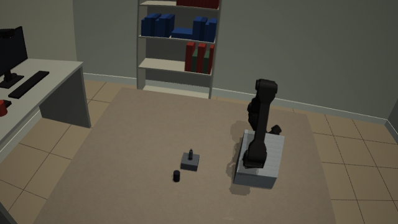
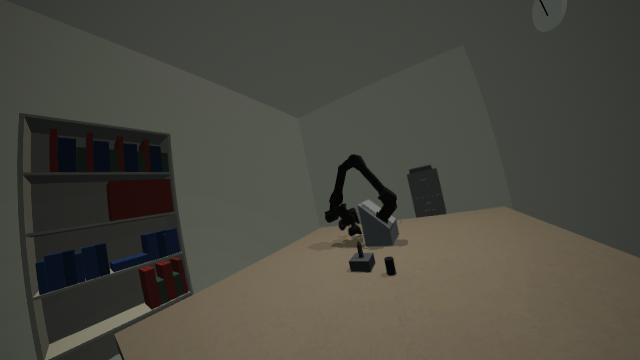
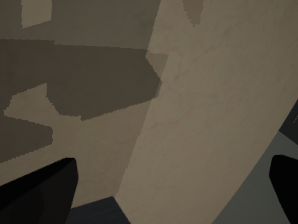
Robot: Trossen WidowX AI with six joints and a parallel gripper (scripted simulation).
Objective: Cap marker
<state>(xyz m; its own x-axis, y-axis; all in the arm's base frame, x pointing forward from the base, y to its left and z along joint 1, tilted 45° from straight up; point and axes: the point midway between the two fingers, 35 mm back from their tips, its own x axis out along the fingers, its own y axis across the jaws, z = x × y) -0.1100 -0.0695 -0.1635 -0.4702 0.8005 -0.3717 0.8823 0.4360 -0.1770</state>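
Now: gripper tip 460 mm short of the marker cap, 180 mm to the right of it and 20 mm above it. From my gripper tip the other things lie so: holder block (400 mm ahead, 80 mm to the left, 30 mm below).
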